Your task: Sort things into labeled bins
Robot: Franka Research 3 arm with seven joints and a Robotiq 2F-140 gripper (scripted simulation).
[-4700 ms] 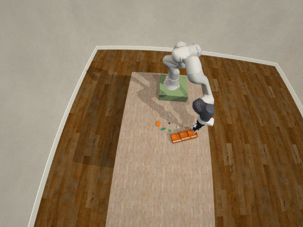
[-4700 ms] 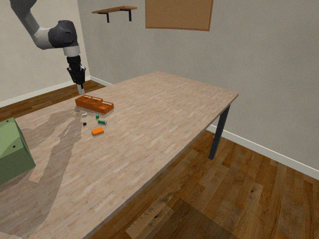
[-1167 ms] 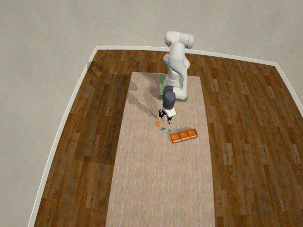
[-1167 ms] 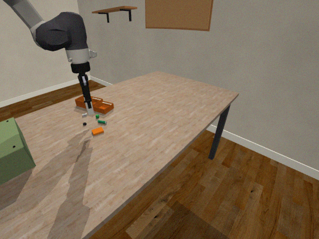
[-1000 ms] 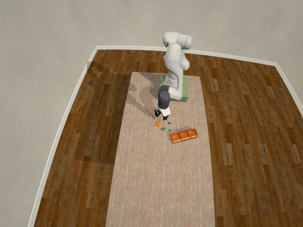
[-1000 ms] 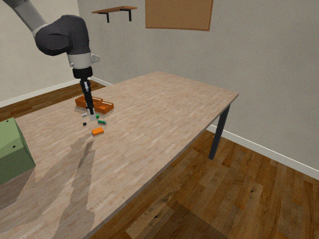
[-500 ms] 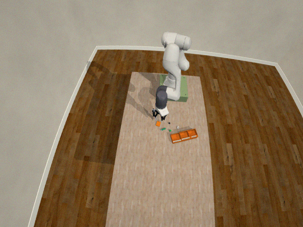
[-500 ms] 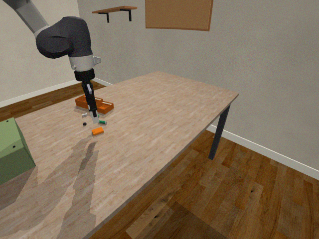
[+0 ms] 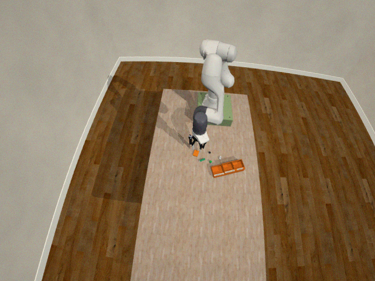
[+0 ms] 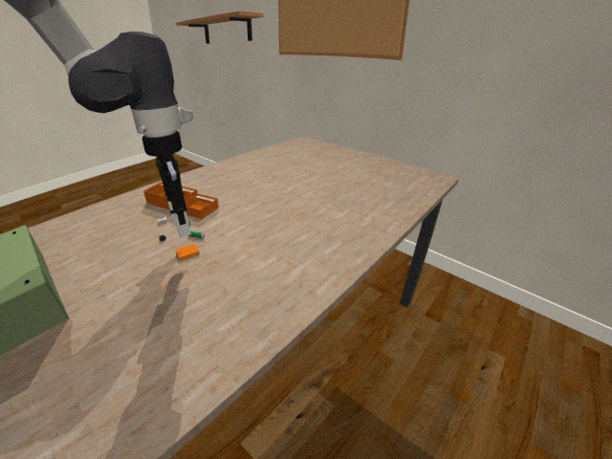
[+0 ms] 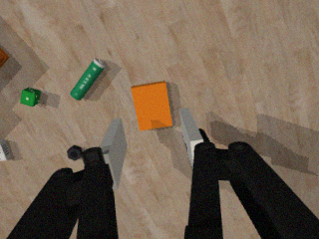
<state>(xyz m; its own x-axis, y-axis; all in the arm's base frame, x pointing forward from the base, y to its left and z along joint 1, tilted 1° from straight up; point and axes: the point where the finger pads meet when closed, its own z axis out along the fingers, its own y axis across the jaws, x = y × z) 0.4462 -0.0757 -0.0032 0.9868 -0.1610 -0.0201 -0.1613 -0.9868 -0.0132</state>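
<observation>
The orange block is 100 mm below my hand. From my hand the other things lie so: small green cube: 50 mm ahead, 130 mm to the left, 100 mm below; then small black piece: 30 mm behind, 110 mm to the left, 100 mm below; then green battery: 50 mm ahead, 60 mm to the left, 100 mm below.
</observation>
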